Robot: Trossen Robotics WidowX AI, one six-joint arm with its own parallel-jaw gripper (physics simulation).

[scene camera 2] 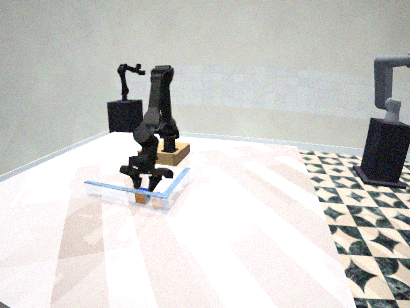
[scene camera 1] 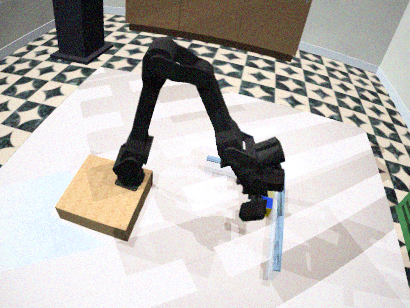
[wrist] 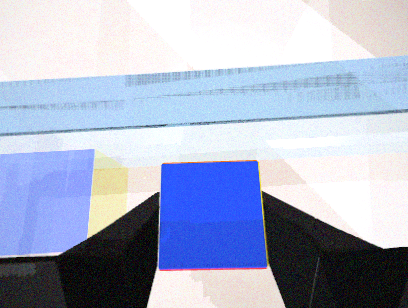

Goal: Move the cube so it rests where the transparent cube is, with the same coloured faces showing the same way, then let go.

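Where they show: gripper, fingertip midpoint: (scene camera 1: 265, 206) (wrist: 209, 199); arm's base, link origin: (scene camera 2: 169, 150) (scene camera 1: 130, 179).
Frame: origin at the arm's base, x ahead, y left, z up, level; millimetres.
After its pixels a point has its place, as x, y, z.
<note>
The solid cube (scene camera 1: 268, 202) @[373, 83, -16] (scene camera 2: 141, 198) (wrist: 212, 220) @[362, 82, -16] has a blue top. In the wrist view thin orange, yellow and red edges show at its far, right and near sides. My gripper (scene camera 1: 263, 200) @[372, 84, -37] (scene camera 2: 144, 189) @[372, 84, -37] (wrist: 209, 199) @[372, 84, -37] points down and is shut on the cube, with one finger against its left side and one against its right. The transparent cube (scene camera 2: 158, 203) (wrist: 45, 200) is to the left of the solid cube in the wrist view, a small gap apart, with a pale blue top and a pale yellow side. In scene camera 1 the arm largely hides it.
A clear wall with a light blue top edge (scene camera 1: 278, 240) @[413, -43, 3] (scene camera 2: 112, 187) @[418, 0, 3] (wrist: 250, 92) @[405, 70, 3] runs close along the far side of both cubes in the wrist view. A second such wall (scene camera 1: 213, 159) @[187, 163, 3] (scene camera 2: 177, 181) @[293, 179, 3] meets it at a corner. The arm's wooden base block (scene camera 1: 100, 200) @[-39, -95, -2] (scene camera 2: 172, 158) @[44, 36, -20] stands on the table.
</note>
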